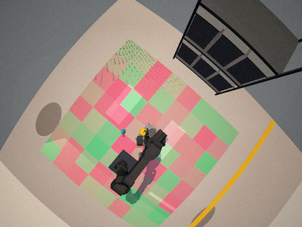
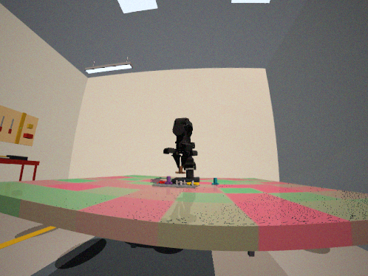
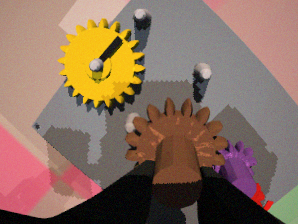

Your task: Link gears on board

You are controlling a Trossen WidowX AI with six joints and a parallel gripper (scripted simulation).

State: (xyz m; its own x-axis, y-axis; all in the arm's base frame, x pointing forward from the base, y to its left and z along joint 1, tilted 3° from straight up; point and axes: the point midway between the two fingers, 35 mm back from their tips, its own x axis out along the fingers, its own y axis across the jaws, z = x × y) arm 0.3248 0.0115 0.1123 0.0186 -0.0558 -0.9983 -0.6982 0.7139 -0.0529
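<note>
Now: gripper tip 70 mm above the purple gear, 60 mm to the left of it and 10 mm short of it. The rest, counted from my gripper tip: yellow gear 80 mm below, 70 mm to the left, 20 mm behind; then red gear 100 mm to the right, 80 mm below; then brown gear 10 mm below.
</note>
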